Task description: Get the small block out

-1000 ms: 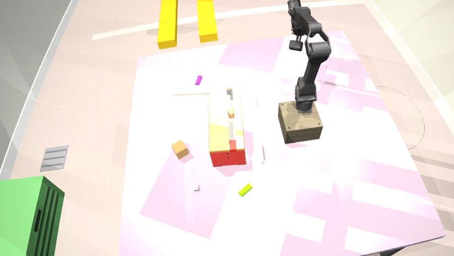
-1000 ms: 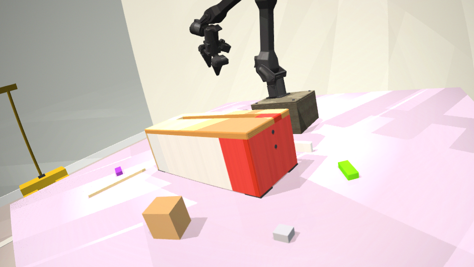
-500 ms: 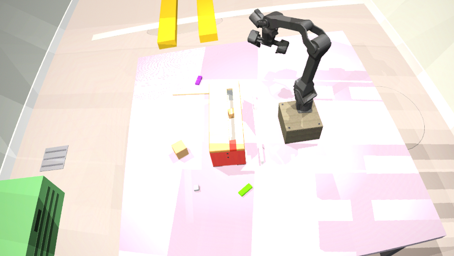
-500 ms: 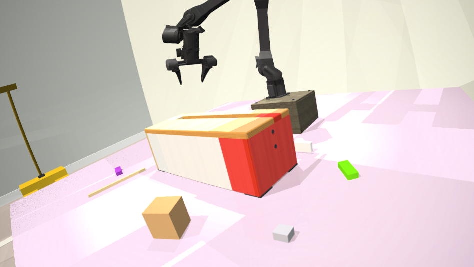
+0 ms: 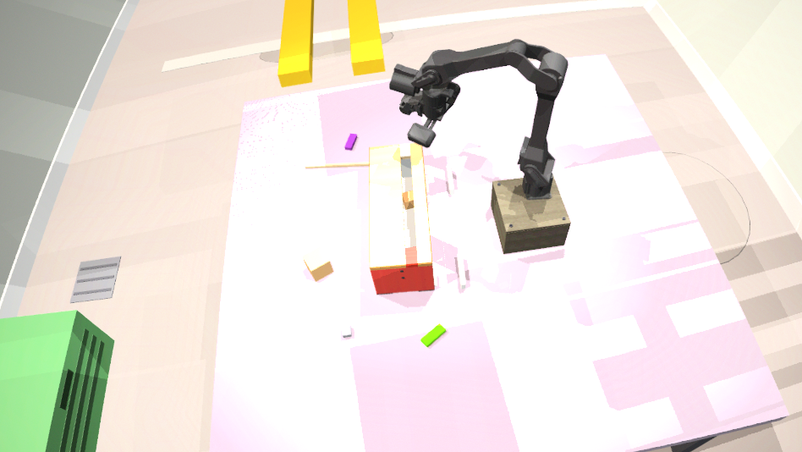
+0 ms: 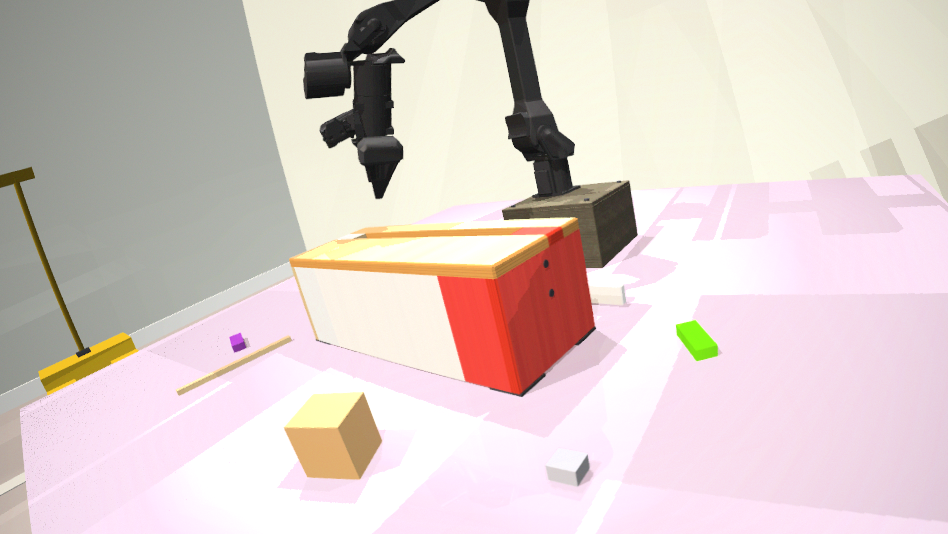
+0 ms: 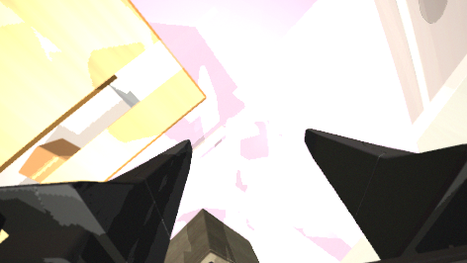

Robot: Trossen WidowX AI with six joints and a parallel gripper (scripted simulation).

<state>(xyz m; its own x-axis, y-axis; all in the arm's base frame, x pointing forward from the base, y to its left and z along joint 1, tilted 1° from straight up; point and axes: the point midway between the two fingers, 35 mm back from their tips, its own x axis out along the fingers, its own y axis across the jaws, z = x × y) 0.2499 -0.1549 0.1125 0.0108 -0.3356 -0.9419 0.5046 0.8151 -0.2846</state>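
The wooden box is 19 cm to the left of my gripper tip, 12 cm below it and 7 cm ahead of it. Round my gripper tip: orange block (16 cm to the left, 9 cm below, 8 cm ahead); then thin stick (30 cm ahead, 18 cm below, 6 cm to the right); then larger orange cube (32 cm ahead, 30 cm to the left, 15 cm below).
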